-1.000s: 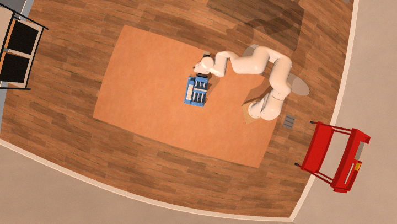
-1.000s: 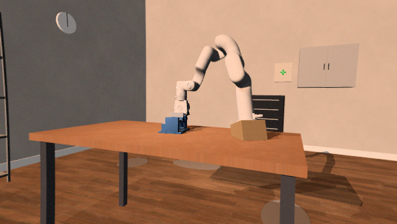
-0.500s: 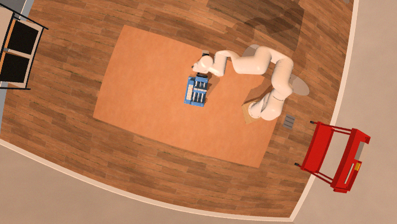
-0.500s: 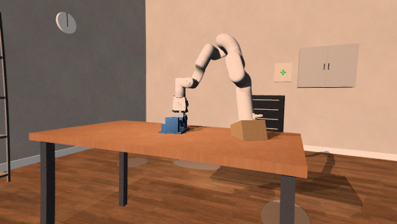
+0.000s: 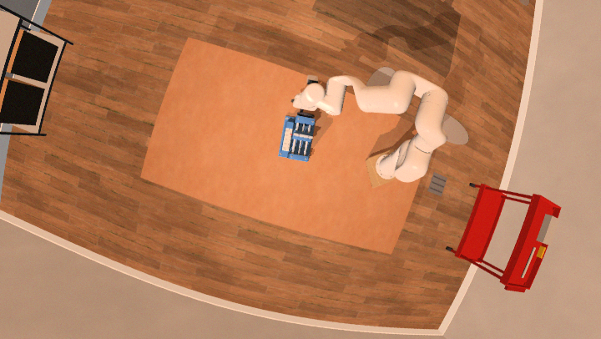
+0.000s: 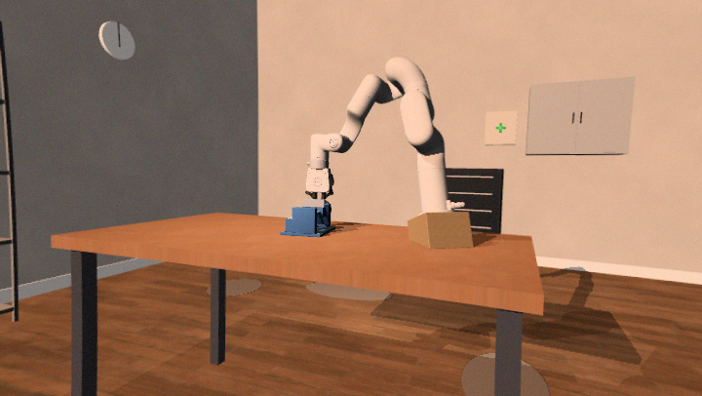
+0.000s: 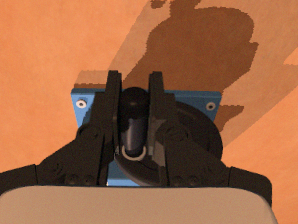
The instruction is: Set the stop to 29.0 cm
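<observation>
The stop block is 14 cm to the left of my hand and 2 cm behind it. From my hand the other things lie so: black crank handle: 1 cm to the left; then black handwheel: 2 cm to the left, 1 cm behind.
</observation>
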